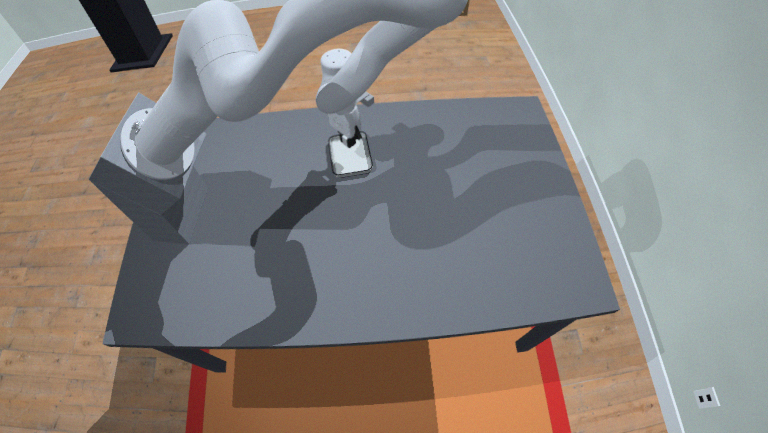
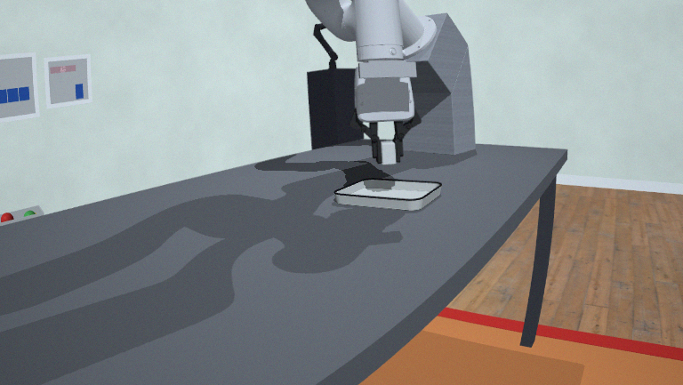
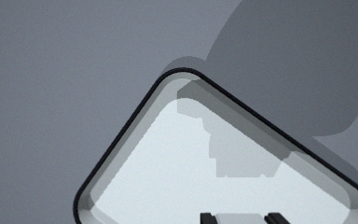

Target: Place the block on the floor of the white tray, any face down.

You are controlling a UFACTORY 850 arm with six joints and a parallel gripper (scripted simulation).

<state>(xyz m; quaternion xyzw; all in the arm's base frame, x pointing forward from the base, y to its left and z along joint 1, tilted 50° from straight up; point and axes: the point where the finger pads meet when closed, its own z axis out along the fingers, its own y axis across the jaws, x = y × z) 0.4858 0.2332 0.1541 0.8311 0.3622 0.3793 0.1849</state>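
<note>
Right now the white tray is 7 cm below my hand. Round my hand: white block (1 cm below).
</note>
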